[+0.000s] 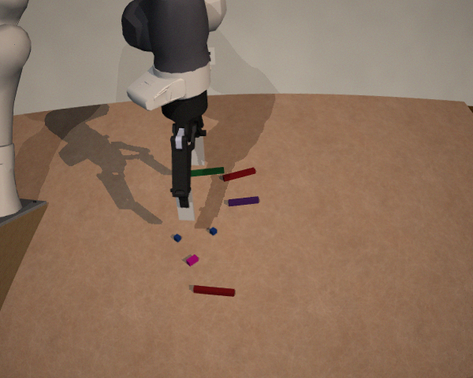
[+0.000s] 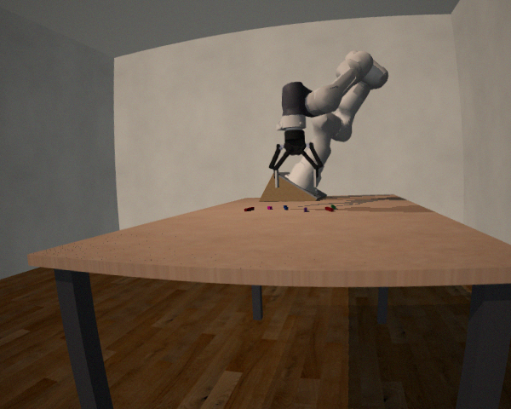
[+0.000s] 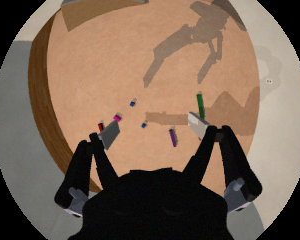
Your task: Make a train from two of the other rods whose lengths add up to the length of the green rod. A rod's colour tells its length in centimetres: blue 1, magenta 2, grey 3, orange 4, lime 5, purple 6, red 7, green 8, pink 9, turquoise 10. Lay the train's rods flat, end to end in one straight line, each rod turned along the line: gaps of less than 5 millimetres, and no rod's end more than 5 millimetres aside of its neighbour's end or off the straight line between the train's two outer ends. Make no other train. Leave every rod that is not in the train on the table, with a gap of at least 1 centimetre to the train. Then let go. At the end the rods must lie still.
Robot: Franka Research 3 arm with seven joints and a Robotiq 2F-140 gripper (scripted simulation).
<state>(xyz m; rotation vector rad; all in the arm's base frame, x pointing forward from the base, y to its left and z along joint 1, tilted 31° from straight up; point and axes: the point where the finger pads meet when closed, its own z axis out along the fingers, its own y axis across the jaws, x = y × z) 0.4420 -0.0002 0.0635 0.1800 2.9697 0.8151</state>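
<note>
The magenta rod lies 1 cm behind my hand, 11 cm to the right of it and 8 cm below it. The rest, counted from my hand: purple rod (9 cm ahead, 4 cm to the left, 8 cm below); green rod (2 cm ahead, 14 cm to the left, 8 cm below).
</note>
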